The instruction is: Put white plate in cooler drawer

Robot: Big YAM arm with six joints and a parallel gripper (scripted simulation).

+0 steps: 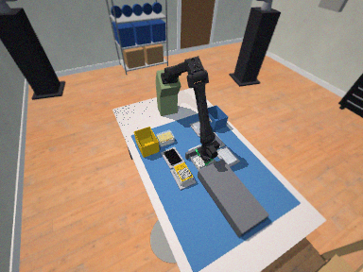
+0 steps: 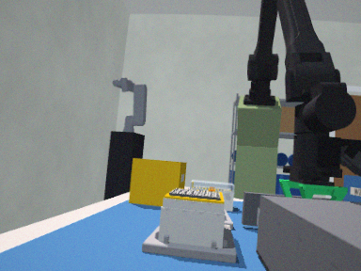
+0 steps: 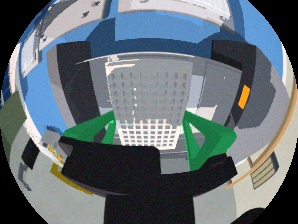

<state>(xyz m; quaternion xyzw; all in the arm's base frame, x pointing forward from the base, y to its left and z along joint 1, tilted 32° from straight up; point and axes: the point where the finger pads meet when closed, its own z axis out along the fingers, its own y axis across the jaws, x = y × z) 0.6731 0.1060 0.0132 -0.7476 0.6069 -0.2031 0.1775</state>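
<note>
Right now my hand is right at the white plate. Also, from my hand: grey cooler CD: 16 cm ahead, 4 cm to the left; then yellow-topped tip box: 18 cm to the right, 7 cm ahead, 2 cm above; then drawer: 4 cm ahead, 1 cm to the left, 1 cm below.
</note>
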